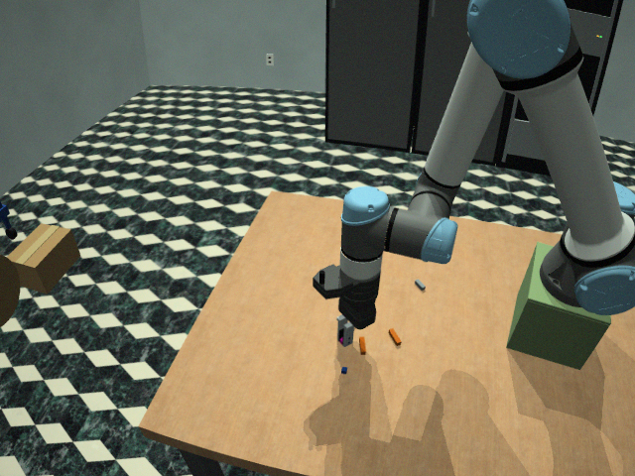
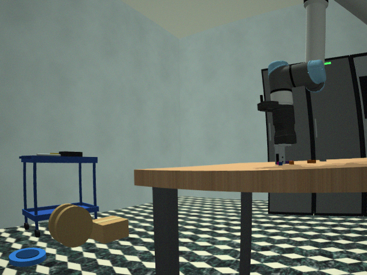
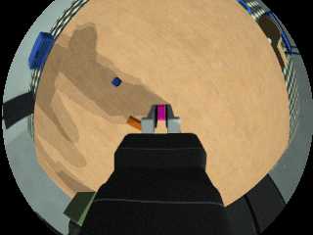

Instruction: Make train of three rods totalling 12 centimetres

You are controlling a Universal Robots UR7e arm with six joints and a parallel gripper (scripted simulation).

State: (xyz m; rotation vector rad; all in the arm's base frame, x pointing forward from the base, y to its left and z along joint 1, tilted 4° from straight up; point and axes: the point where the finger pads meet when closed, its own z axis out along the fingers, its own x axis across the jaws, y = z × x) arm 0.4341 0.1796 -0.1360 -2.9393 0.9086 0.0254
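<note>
Now: hand 10 mm above the magenta rod. Also, from my hand: small blue rod (30 mm behind, 80 mm to the left, 10 mm below); grey rod (110 mm behind, 220 mm to the right, 10 mm below); purple rod (10 mm behind, 70 mm to the right, 10 mm below).
</note>
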